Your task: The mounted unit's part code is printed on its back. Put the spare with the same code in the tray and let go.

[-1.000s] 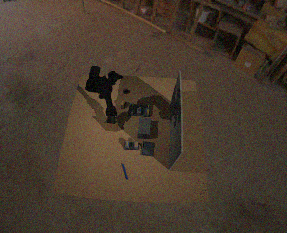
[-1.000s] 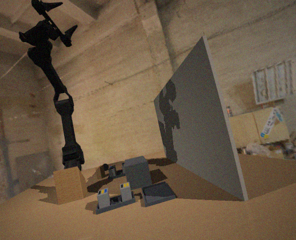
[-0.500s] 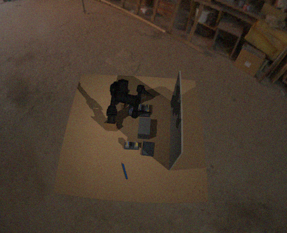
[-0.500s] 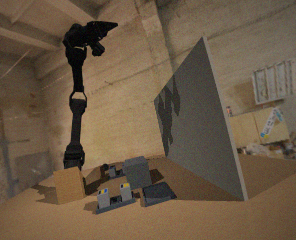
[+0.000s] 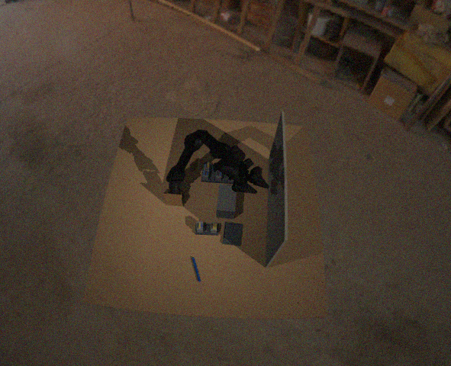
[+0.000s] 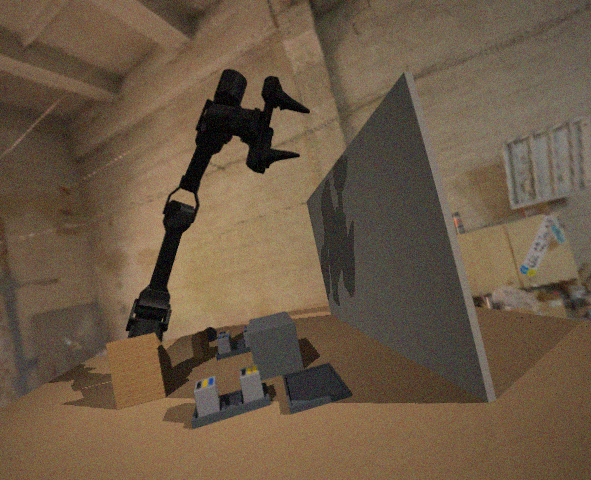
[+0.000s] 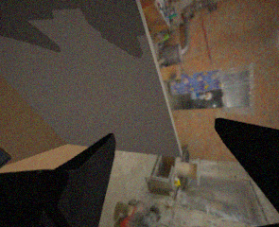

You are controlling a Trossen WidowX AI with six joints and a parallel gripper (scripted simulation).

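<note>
Right now my gripper tip is 440 mm above the grey spare, 350 mm to the right of it and 240 mm past it. From my gripper tip the other things lie so: grey wall panel (250 mm below, 140 mm to the left, 120 mm ahead); then rack (470 mm below, 230 mm behind, 20 mm to the left); then mounted unit (430 mm below, 170 mm to the left, 120 mm behind).
</note>
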